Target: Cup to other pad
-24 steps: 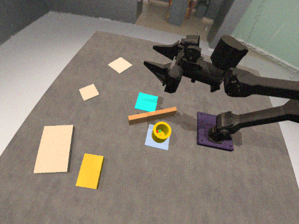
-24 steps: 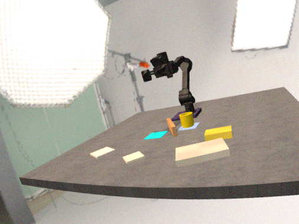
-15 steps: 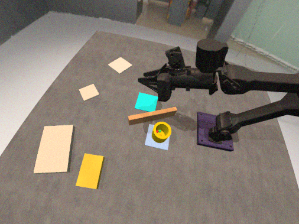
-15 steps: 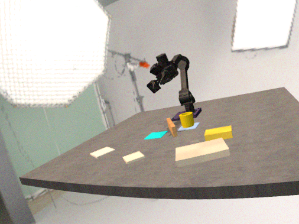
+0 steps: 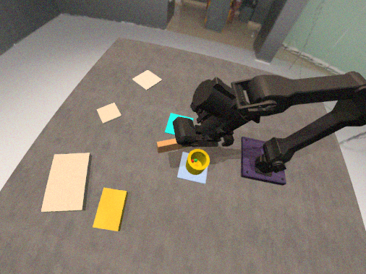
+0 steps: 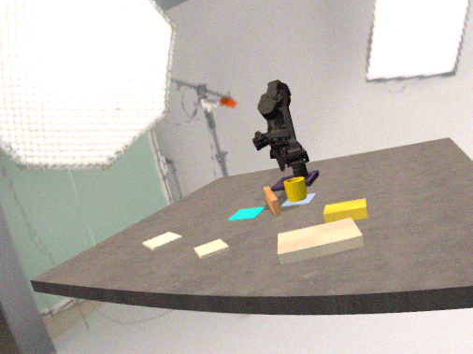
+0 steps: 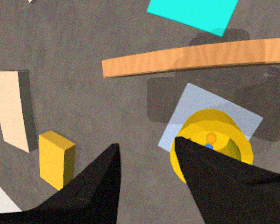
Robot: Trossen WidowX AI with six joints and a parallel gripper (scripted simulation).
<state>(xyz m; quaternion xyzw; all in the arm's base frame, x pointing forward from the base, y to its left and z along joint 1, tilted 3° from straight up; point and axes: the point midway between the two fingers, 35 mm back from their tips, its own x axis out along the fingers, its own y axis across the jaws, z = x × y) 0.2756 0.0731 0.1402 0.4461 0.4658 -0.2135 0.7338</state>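
Right now my gripper tip is 90 mm above the yellow cup, 50 mm past it and 10 mm to the right of it. From my gripper tip the other things lie so: cyan pad (140 mm to the right, 130 mm below, 60 mm ahead); then large cream block (320 mm ahead, 210 mm to the left, 110 mm below); then orange bar (110 mm below, 70 mm to the right).
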